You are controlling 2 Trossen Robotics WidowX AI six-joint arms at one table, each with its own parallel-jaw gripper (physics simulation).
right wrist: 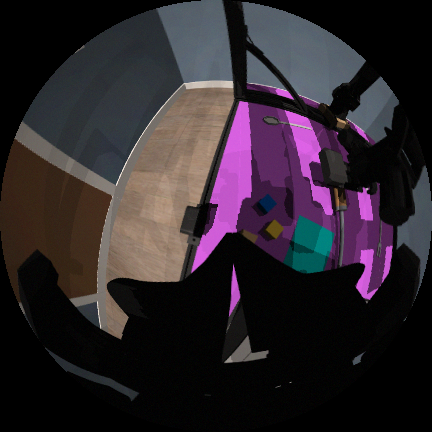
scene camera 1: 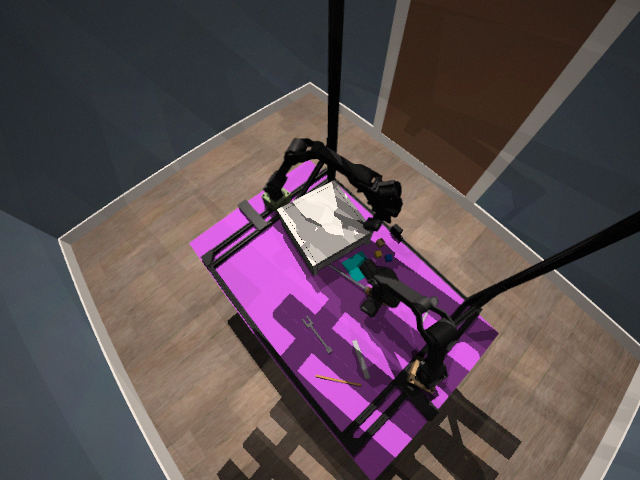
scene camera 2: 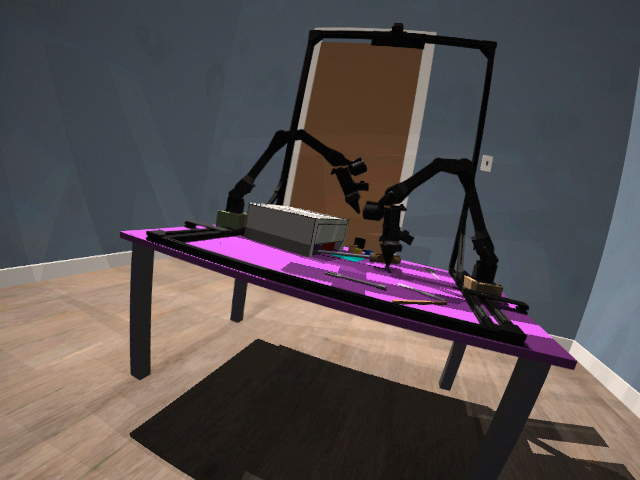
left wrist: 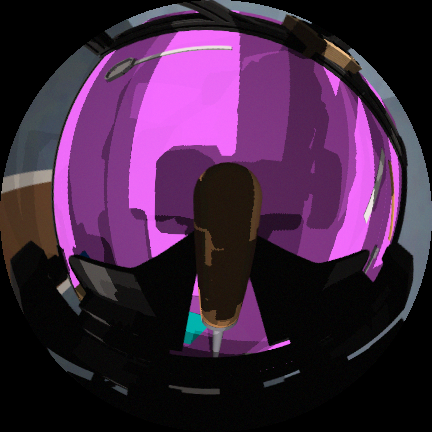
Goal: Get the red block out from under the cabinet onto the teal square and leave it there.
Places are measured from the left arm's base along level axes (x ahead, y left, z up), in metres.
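Pixels of known places: left gripper, fingertip midpoint: (right wrist: 331, 184) (scene camera 1: 378, 298) (scene camera 2: 387, 265) (left wrist: 220, 236); right gripper, fingertip midpoint: (right wrist: 231, 237) (scene camera 1: 389, 222) (scene camera 2: 359, 213); left arm's base, origin of the base link: (right wrist: 335, 112) (scene camera 1: 425, 374) (scene camera 2: 482, 280); right arm's base, origin of the base link: (scene camera 1: 275, 194) (scene camera 2: 233, 212).
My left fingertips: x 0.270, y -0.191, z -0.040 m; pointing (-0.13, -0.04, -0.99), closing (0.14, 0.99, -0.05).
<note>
For each thing: its top centre in the pictures, then the offset to it from my left fingertips. "*": a spot on its surface instead.
- grey cabinet, middle of its top: (scene camera 2: 301, 211) (scene camera 1: 324, 219) 0.341 m ahead, 0.165 m right, 0.124 m up
- red block, middle of its top: (scene camera 2: 329, 240) 0.206 m ahead, 0.184 m right, 0.025 m up
- teal square, surface spot: (left wrist: 193, 328) * 0.142 m ahead, 0.052 m right, 0.011 m down
- tool's metal rod, surface spot: (right wrist: 341, 238) (scene camera 1: 353, 279) * 0.128 m ahead, 0.021 m right, 0.016 m up
- blue block, middle of its top: (right wrist: 267, 202) (scene camera 1: 389, 257) 0.032 m ahead, 0.186 m right, 0.013 m up
- yellow block, middle of its top: (right wrist: 274, 228) (scene camera 1: 378, 253) 0.080 m ahead, 0.182 m right, 0.013 m up
- brown block, middle of its top: (right wrist: 245, 240) (left wrist: 81, 298) (scene camera 1: 381, 241) 0.093 m ahead, 0.236 m right, 0.018 m up
- fork, middle of its top: (scene camera 2: 355, 278) (right wrist: 381, 229) (scene camera 1: 317, 334) 0.156 m ahead, 0.245 m left, 0.004 m down
- knife, middle of its top: (left wrist: 378, 180) (scene camera 2: 420, 291) (scene camera 1: 361, 359) 0.039 m back, 0.247 m left, 0.011 m down
- pencil, middle of its top: (scene camera 2: 421, 301) (left wrist: 393, 204) (scene camera 1: 338, 380) 0.004 m ahead, 0.356 m left, 0.005 m down
- spoon, middle of its top: (left wrist: 158, 51) (right wrist: 289, 121) (scene camera 1: 427, 312) 0.207 m back, 0.043 m right, 0.004 m down
The grey cabinet (scene camera 1: 323, 224) (scene camera 2: 285, 226) stands at the back of the purple table. A bit of the red block (scene camera 2: 327, 247) shows in the gap under the cabinet's front; the other views hide it. The teal square (scene camera 1: 355, 267) (right wrist: 312, 243) (left wrist: 193, 328) lies just in front of the cabinet. My left gripper (scene camera 1: 369, 289) (scene camera 2: 390, 259) (left wrist: 220, 236) is shut on the wooden handle of a hook tool (left wrist: 225, 250), low over the table beside the square. The tool's metal rod (scene camera 1: 349, 278) (right wrist: 341, 238) points toward the cabinet. My right gripper (scene camera 1: 372, 224) (scene camera 2: 356, 205) is shut and empty, high by the cabinet's corner.
A blue block (scene camera 1: 389, 257) (right wrist: 266, 203), a yellow block (scene camera 1: 378, 253) (right wrist: 274, 228) and a brown block (scene camera 1: 380, 242) lie beside the square. A fork (scene camera 1: 316, 333), a knife (scene camera 1: 361, 359) and a pencil (scene camera 1: 337, 380) lie nearer the front. A spoon (left wrist: 120, 68) (right wrist: 273, 120) lies farther off.
</note>
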